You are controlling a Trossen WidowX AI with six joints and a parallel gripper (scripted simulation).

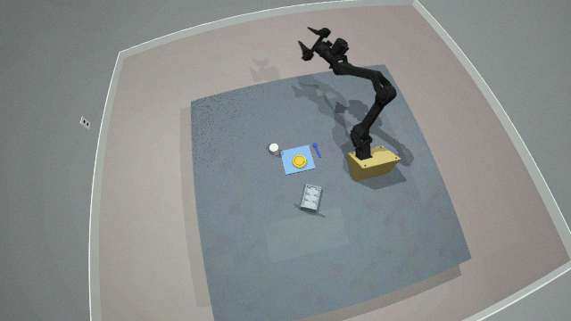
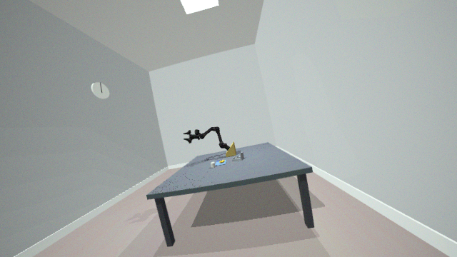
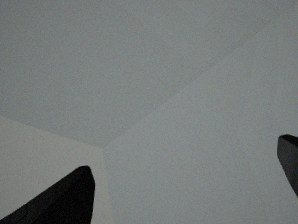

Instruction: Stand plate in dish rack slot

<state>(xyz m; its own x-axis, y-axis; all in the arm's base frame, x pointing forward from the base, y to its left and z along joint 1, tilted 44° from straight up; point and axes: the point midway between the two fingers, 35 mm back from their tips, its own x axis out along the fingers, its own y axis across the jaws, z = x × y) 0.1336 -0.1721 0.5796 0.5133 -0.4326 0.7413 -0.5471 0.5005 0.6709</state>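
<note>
My gripper tip is now 47 cm to the right of the yellow plate, 39 cm above it and 15 cm short of it. The rest, counted from my gripper tip: grey dish rack: 66 cm to the left, 38 cm below, 15 cm ahead; light blue mat: 45 cm to the left, 40 cm below, 16 cm ahead; white cup: 38 cm below, 37 cm to the left, 26 cm ahead.
</note>
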